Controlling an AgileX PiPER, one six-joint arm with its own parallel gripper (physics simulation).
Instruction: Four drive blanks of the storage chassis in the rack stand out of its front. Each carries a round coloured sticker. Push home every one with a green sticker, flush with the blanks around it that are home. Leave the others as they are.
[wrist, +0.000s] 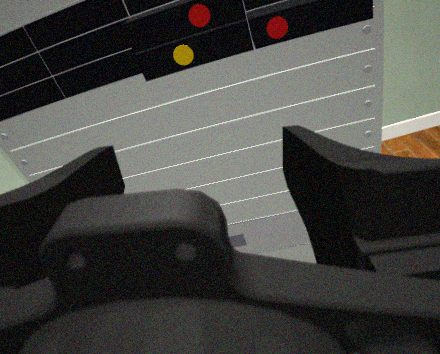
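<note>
The storage chassis (90, 67), with black drive blanks, crosses the top of the wrist view and is cut off by the top edge. A blank with a red sticker (199, 15) sits above a blank with a yellow sticker (183, 55); both stand out from the blanks to their left. Another blank with a red sticker (277, 27) is in the column to the right; how far it stands out is hard to tell. No green sticker shows. My gripper (199, 157) is open, its fingers apart in front of the grey panels below the chassis, touching no blank.
Grey rack panels (225, 120) with bright seams lie below the chassis. The rack's right post (372, 57) has several screws. Beyond it are a green wall (412, 60), a white skirting board (415, 124) and a wooden floor (415, 142).
</note>
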